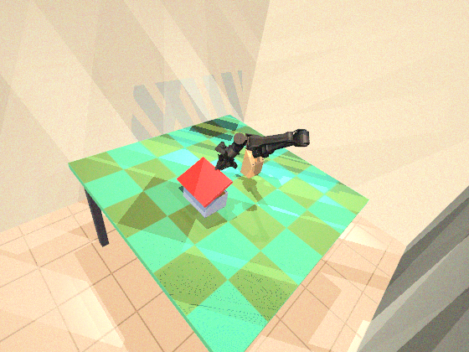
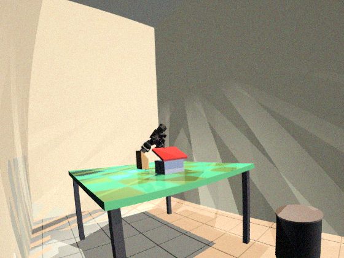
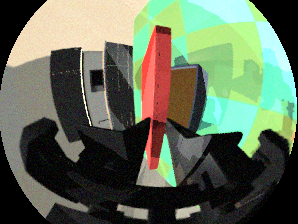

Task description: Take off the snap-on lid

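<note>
Now: gripper tip 70 mm short of the red lid and 30 mm above it. From my gripper tip the other things lie so: storage box (140 mm below, 60 mm ahead).
</note>
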